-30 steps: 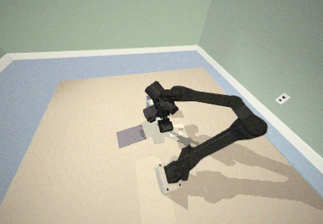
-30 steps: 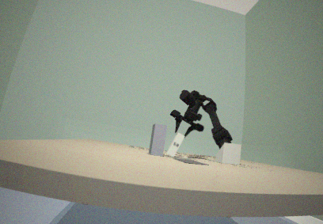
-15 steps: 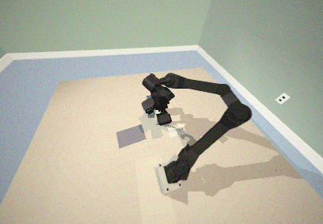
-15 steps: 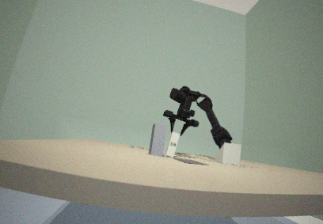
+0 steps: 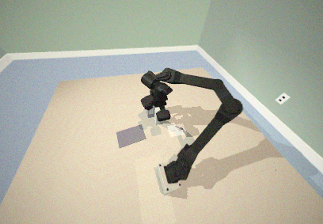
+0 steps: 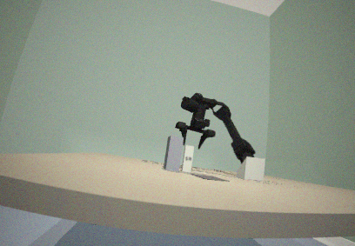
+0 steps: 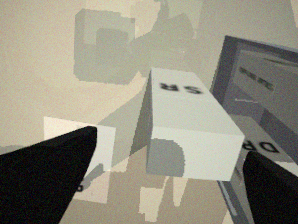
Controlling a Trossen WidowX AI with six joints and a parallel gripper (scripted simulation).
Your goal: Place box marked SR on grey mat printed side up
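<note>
My gripper tip is now 6 cm above the white box marked SR, 1 cm to the right of it and 1 cm short of it. Round my gripper tip: grey mat (17 cm to the left, 11 cm below, 5 cm behind); then white card (12 cm below, 10 cm to the right, 8 cm behind).
</note>
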